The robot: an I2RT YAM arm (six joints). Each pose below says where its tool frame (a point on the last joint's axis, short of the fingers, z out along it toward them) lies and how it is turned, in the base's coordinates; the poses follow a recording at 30 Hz.
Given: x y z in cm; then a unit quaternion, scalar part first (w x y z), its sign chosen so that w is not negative.
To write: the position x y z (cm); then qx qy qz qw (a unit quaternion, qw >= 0). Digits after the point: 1 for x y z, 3 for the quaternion.
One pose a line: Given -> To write
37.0 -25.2 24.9 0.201 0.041 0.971 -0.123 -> 37.0 -25.2 24.9 0.041 0.971 -0.123 0.201
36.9 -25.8 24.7 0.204 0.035 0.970 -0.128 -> 36.9 -25.8 24.7 0.035 0.970 -0.128 0.204
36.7 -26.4 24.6 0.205 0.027 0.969 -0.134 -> 36.7 -26.4 24.6 0.027 0.969 -0.134 0.205
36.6 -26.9 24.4 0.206 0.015 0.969 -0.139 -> 36.6 -26.9 24.4 0.015 0.969 -0.139 0.206
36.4 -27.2 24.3 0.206 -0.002 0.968 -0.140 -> 36.4 -27.2 24.3 -0.002 0.968 -0.140 0.206
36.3 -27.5 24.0 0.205 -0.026 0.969 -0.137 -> 36.3 -27.5 24.0 -0.026 0.969 -0.137 0.205
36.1 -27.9 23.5 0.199 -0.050 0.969 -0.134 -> 36.1 -27.9 23.5 -0.050 0.969 -0.134 0.199
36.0 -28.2 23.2 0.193 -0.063 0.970 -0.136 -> 36.0 -28.2 23.2 -0.063 0.970 -0.136 0.193
